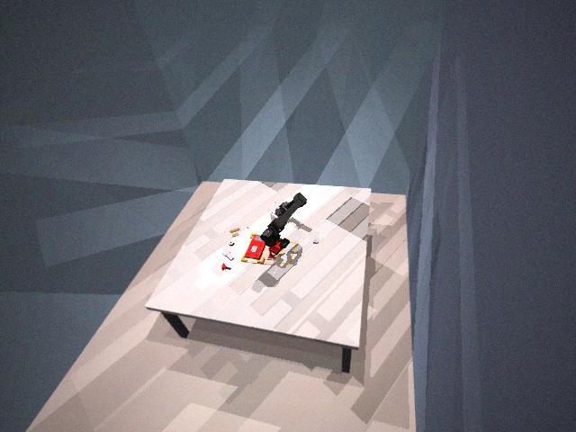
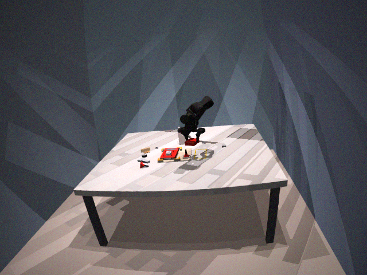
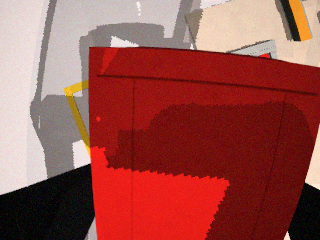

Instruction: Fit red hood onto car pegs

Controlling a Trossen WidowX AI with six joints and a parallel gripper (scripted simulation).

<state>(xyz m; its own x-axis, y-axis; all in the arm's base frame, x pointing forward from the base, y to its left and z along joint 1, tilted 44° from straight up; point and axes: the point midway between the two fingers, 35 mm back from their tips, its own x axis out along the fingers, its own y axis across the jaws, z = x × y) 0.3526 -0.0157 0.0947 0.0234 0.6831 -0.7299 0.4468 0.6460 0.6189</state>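
Right now the jig is 140 mm to the right of my gripper tip, 100 mm below it and 60 mm behind it. From my gripper tip the other things lie so: tan piece (370 mm to the right, 220 mm behind, 90 mm below); red hood (10 mm above).
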